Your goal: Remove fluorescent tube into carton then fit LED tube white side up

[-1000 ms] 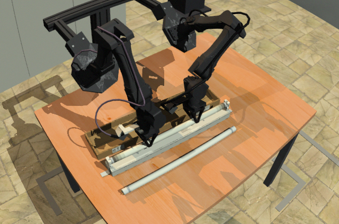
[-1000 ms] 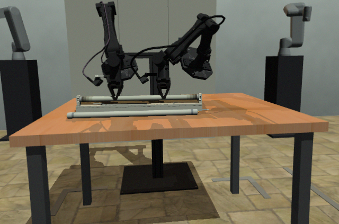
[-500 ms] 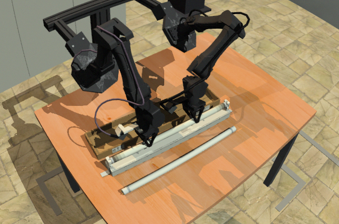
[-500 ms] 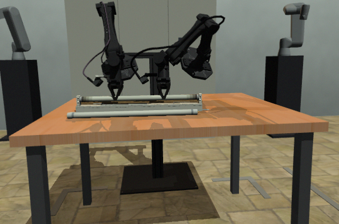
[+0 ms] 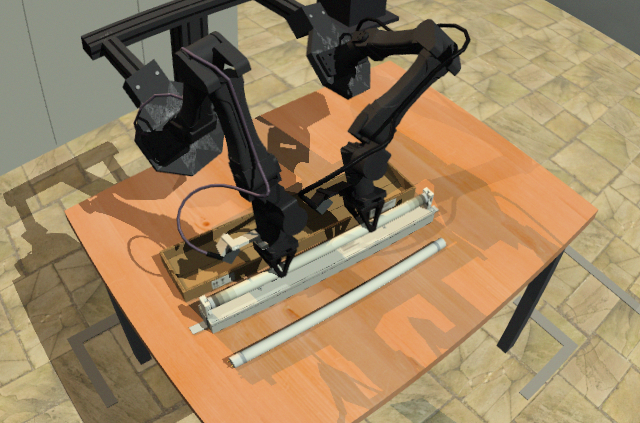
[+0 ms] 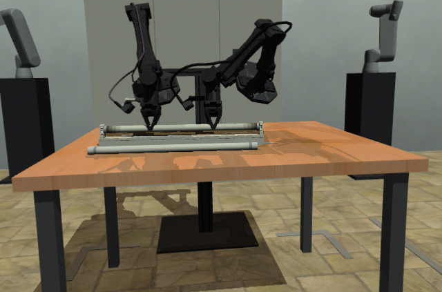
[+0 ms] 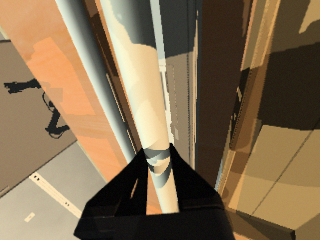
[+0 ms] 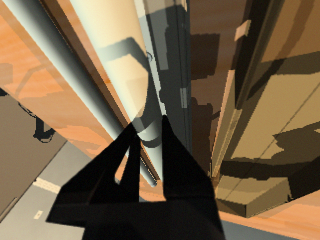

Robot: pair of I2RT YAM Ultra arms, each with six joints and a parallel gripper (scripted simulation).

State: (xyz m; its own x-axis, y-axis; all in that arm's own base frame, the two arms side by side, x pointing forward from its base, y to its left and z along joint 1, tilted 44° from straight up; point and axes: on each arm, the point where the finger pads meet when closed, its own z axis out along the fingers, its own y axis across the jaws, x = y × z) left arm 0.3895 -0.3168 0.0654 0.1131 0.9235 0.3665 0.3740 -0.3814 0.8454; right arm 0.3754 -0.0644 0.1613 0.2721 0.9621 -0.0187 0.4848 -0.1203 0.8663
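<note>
Right now the light fixture is 120 mm to the right of my left hand, 10 mm below it and 10 mm behind it.
Right now my right hand is 120 mm to the right of the light fixture, 10 mm short of it and 10 mm above it.
</note>
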